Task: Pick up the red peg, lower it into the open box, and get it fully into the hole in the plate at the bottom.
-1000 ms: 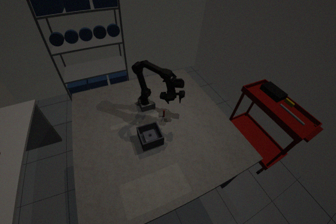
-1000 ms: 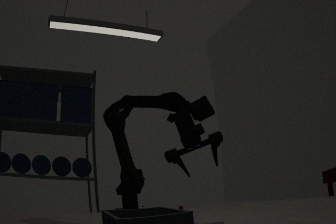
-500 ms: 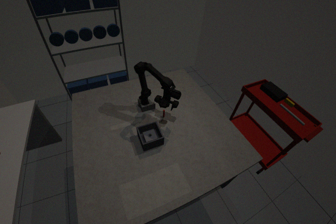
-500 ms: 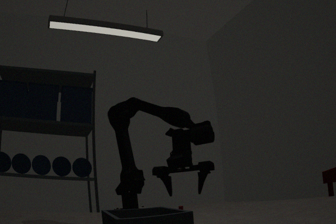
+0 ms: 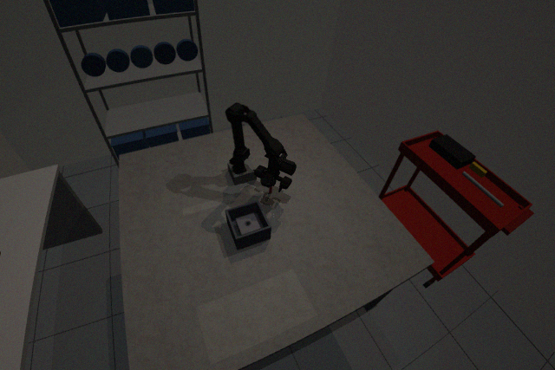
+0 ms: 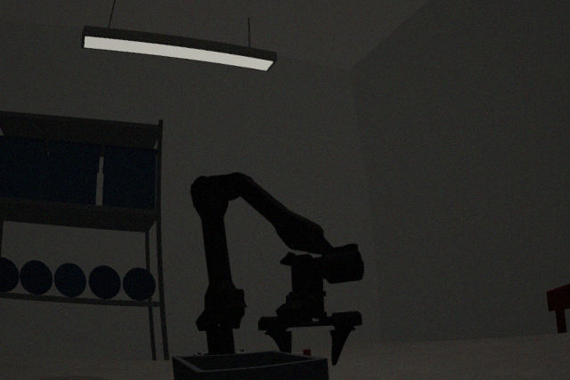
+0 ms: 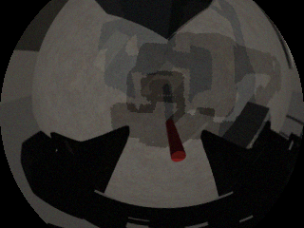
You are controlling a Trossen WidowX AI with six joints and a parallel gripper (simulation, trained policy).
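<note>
My gripper tip is now 10 mm past the red peg and 10 mm above it. Round my gripper tip: pale plate: 180 mm to the right, 160 mm ahead; dark box: 180 mm to the right, 160 mm ahead, 20 mm below.
</note>
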